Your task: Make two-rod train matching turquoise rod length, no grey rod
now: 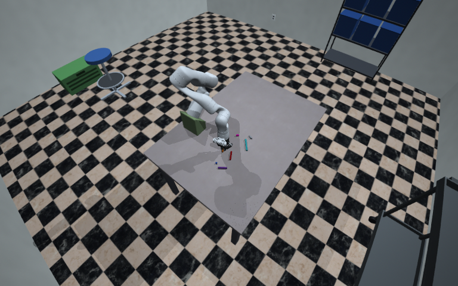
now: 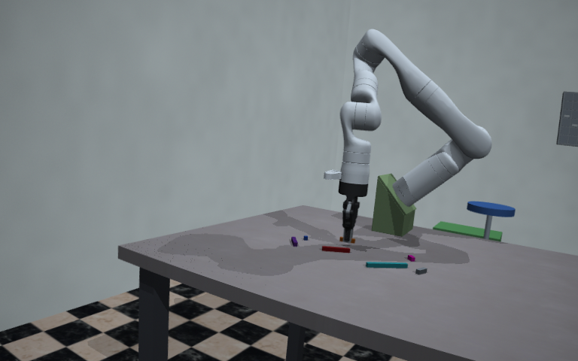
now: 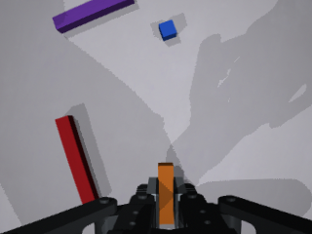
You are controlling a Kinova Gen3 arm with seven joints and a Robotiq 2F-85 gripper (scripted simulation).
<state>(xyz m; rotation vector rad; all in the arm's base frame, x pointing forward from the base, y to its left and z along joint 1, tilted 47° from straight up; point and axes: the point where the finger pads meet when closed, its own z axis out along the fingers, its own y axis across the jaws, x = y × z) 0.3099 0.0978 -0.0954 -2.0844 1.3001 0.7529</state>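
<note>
The orange rod is 1 cm below my hand. From my hand the other things lie so: purple rod 10 cm ahead, 10 cm to the right, 3 cm below; then small blue rod 4 cm ahead, 11 cm to the right, 3 cm below; then red rod 7 cm ahead, 1 cm to the left, 3 cm below.
</note>
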